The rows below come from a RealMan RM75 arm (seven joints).
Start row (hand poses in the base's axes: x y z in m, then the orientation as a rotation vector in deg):
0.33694 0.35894 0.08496 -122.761 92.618 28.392
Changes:
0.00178 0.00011 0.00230 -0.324 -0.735 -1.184
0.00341 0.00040 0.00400 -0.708 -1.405 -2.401
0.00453 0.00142 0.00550 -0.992 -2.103 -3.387
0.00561 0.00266 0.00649 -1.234 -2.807 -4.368
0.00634 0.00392 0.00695 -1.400 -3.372 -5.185
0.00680 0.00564 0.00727 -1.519 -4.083 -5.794
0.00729 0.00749 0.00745 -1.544 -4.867 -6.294
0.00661 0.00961 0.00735 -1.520 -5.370 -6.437
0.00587 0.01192 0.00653 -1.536 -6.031 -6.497
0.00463 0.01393 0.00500 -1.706 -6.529 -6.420
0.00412 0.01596 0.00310 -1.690 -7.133 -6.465
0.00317 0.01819 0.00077 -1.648 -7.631 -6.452
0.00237 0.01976 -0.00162 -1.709 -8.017 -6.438
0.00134 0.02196 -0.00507 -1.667 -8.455 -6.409
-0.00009 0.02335 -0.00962 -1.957 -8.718 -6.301
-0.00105 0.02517 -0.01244 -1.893 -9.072 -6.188
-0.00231 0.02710 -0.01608 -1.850 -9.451 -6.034
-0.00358 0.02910 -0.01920 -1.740 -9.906 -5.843
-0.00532 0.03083 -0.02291 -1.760 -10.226 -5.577
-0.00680 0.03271 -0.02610 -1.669 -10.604 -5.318
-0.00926 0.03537 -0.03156 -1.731 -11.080 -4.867
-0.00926 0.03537 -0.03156 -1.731 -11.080 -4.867
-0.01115 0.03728 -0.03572 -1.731 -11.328 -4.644
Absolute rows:
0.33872 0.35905 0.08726 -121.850 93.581 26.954
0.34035 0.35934 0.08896 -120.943 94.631 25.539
0.34147 0.36036 0.09046 -120.164 95.368 24.235
0.34255 0.36160 0.09145 -119.351 96.060 22.959
0.34328 0.36286 0.09191 -118.644 96.619 21.948
0.34374 0.36458 0.09223 -118.080 96.863 20.873
0.34423 0.36643 0.09241 -117.543 96.903 19.821
0.34355 0.36855 0.09231 -117.337 96.737 19.233
0.34281 0.37086 0.09149 -117.216 96.424 18.466
0.34157 0.37287 0.08996 -117.346 96.163 17.811
0.34106 0.37490 0.08806 -117.219 95.848 17.139
0.34011 0.37713 0.08573 -117.141 95.524 16.623
0.33931 0.37870 0.08334 -117.146 95.322 16.155
0.33828 0.38090 0.07989 -117.087 95.018 15.712
0.33685 0.38229 0.07534 -117.347 94.927 15.240
0.33589 0.38411 0.07252 -117.362 94.580 14.932
0.33463 0.38604 0.06888 -117.423 94.191 14.593
0.33336 0.38804 0.06576 -117.462 93.687 14.232
0.33162 0.38977 0.06205 -117.675 93.263 13.946
0.33014 0.39165 0.05886 -117.797 92.750 13.676
0.32768 0.39431 0.05340 -118.181 92.083 13.243
0.32768 0.39431 0.05340 -118.181 92.083 13.243
0.32579 0.39622 0.04924 -118.347 91.729 13.038

